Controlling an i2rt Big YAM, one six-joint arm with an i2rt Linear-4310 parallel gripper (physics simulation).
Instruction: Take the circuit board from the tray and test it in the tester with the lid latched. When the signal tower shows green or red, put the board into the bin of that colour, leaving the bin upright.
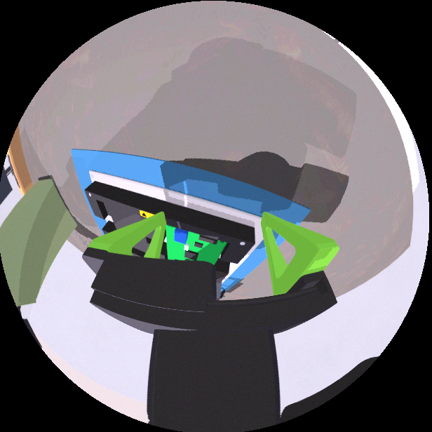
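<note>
My gripper point(213, 216) is open, with its green fingers wide apart over the near part of the tester. The tester point(200, 220) is a black housing with a yellow warning label, and its near part is hidden by my gripper body. The circuit board point(173, 248), green with a blue part, shows between the fingers inside the black housing, with nothing gripped. Its near edge is hidden, so I cannot tell how it is seated. A latched lid over the board cannot be made out. The signal tower does not show.
The tester stands on a white plate point(145, 185) with a blue border point(117, 164). An olive-green walled object point(32, 240), possibly the green bin, stands at the left. An orange-brown edge point(19, 160) shows at the far left. The arm's shadow falls across the table point(125, 85).
</note>
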